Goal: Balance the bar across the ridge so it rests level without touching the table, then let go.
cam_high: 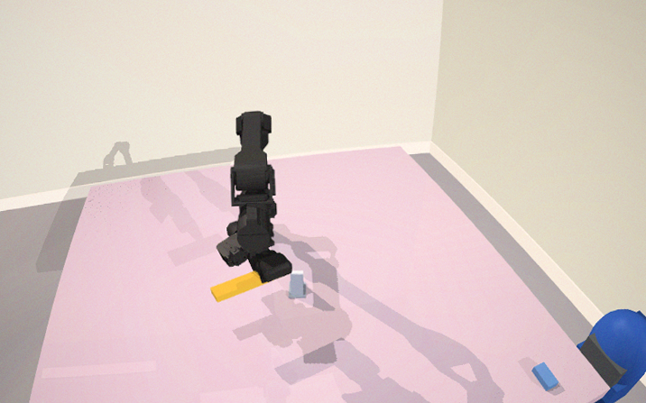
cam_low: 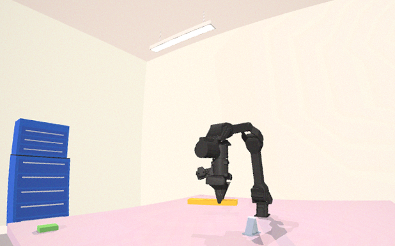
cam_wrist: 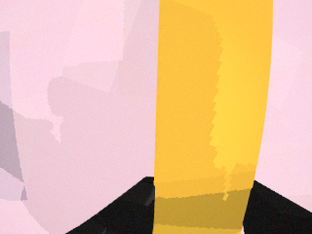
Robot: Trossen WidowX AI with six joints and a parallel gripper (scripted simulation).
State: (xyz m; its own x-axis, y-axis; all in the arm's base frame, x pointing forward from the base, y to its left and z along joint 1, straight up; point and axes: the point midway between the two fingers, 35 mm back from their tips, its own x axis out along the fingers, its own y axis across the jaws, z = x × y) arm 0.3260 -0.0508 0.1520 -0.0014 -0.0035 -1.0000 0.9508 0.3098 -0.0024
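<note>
Right now the yellow bar is 3 cm to the right of my gripper tip and 1 cm ahead of it. From my gripper tip the other things lie so: blue block (55 cm to the left, 41 cm ahead, 11 cm below); green block (45 cm to the right, 41 cm ahead, 11 cm below).
</note>
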